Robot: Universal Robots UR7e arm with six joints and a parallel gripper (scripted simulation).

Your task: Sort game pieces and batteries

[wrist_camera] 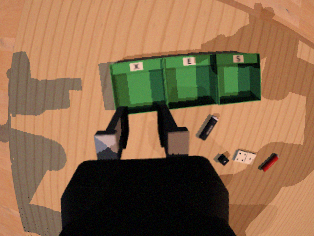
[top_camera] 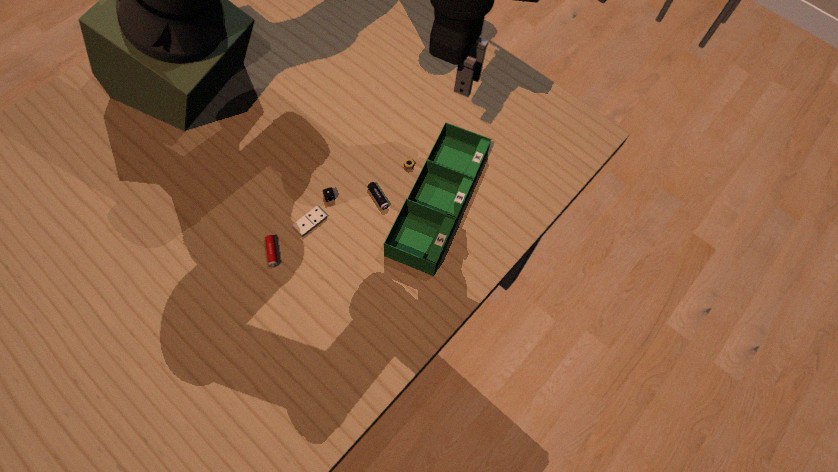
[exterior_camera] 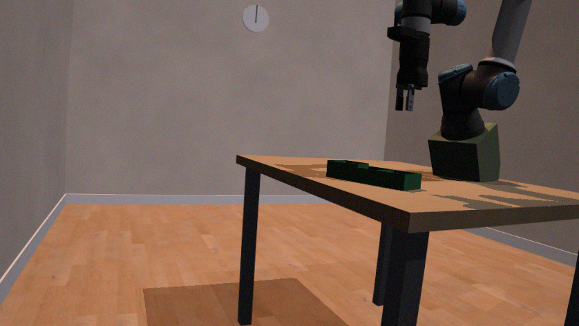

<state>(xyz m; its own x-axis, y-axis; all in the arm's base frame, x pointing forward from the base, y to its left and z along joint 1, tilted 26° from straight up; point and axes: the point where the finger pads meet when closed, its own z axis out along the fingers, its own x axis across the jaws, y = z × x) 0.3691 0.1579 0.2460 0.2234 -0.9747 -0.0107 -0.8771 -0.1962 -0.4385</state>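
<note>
Now: hand 32 cm to the left of the red battery, 21 cm above it and 10 cm past it. Also, from my hand: brass nut: 21 cm below, 5 cm to the right, 5 cm behind; green three-compartment bin: 19 cm below, 7 cm to the right, 3 cm ahead; black battery: 21 cm below, 14 cm to the right, 5 cm behind.
</note>
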